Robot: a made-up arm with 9 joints. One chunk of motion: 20 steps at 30 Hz.
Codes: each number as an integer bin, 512 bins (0 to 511) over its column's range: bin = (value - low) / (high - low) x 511, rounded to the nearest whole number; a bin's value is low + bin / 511 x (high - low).
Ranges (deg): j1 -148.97..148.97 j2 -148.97..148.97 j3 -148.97..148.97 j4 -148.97..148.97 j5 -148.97..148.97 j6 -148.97..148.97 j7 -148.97..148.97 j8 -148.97..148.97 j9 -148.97..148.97
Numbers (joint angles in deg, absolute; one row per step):
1: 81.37 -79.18 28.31 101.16 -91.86 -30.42 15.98 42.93 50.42
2: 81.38 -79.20 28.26 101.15 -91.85 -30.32 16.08 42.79 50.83
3: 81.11 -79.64 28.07 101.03 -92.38 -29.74 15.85 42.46 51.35
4: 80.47 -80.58 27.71 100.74 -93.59 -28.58 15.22 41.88 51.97
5: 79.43 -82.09 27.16 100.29 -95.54 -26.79 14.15 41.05 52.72
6: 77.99 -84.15 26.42 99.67 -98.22 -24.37 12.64 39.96 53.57
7: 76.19 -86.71 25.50 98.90 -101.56 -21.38 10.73 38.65 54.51
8: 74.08 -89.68 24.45 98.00 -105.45 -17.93 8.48 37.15 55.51
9: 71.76 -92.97 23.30 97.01 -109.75 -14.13 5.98 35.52 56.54
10: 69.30 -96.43 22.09 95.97 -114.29 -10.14 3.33 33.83 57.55
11: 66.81 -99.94 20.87 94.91 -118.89 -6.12 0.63 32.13 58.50
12: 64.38 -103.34 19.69 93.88 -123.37 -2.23 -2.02 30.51 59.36
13: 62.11 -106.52 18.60 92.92 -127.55 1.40 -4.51 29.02 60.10
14: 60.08 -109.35 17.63 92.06 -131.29 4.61 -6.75 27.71 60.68
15: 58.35 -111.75 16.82 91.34 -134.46 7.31 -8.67 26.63 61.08
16: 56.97 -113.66 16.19 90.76 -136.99 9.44 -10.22 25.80 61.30
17: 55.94 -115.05 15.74 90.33 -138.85 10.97 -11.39 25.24 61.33
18: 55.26 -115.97 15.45 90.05 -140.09 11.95 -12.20 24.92 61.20
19: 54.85 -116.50 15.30 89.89 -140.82 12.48 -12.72 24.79 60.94
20: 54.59 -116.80 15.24 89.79 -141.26 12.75 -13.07 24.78 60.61
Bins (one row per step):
1: 395 120 304 429 98 203 283 329 342
2: 395 120 304 429 98 203 283 329 343
3: 395 119 304 429 97 204 283 328 344
4: 394 117 303 428 95 206 282 327 345
5: 392 115 302 428 92 210 280 326 346
6: 389 111 301 426 87 214 277 324 347
7: 386 107 299 425 81 219 274 322 349
8: 383 102 297 424 75 225 270 319 351
9: 379 96 295 422 67 231 266 316 352
10: 374 90 293 420 59 238 261 314 354
11: 370 84 291 418 52 245 257 311 356
12: 366 78 289 417 44 252 252 308 357
13: 362 73 287 415 37 258 248 305 359
14: 359 68 286 413 30 263 244 303 360
15: 356 64 284 412 25 268 241 301 360
16: 353 61 283 411 21 272 238 300 361
17: 351 58 282 410 17 274 236 299 361
18: 350 57 282 410 15 276 235 298 360
19: 350 56 282 410 14 277 234 298 360
20: 349 55 282 409 13 277 233 298 359

